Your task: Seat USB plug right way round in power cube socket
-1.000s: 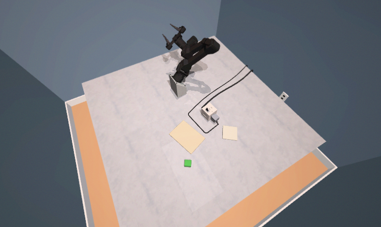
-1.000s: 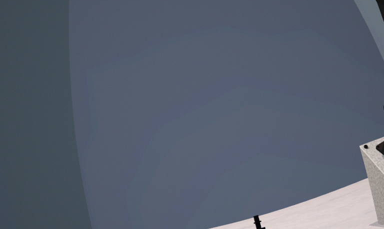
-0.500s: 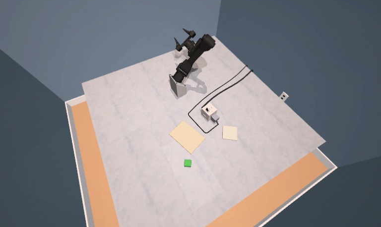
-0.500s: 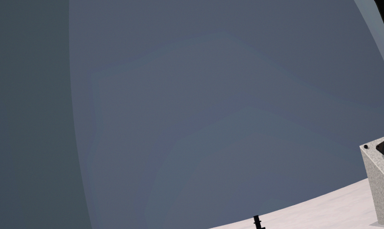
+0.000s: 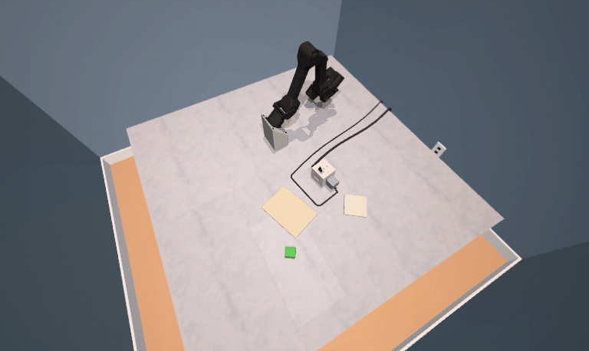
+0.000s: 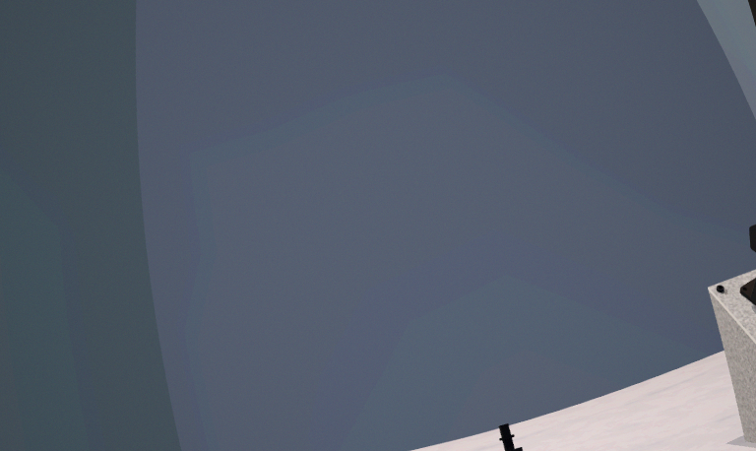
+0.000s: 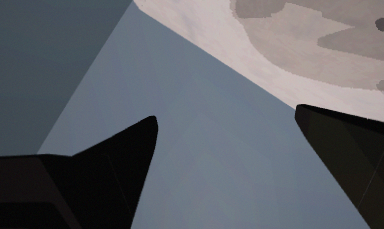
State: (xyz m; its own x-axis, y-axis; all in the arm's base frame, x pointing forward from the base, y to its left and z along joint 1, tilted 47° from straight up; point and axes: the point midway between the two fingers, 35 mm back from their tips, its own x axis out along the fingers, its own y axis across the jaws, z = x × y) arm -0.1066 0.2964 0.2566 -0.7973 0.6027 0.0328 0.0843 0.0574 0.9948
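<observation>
The USB plug is 46 cm ahead of my gripper tip and 38 cm to the right of it. The rest, counted from my gripper tip: tan sheet: 50 cm ahead, 58 cm to the right, 9 cm below; green block: 64 cm ahead, 69 cm to the right, 8 cm below.
</observation>
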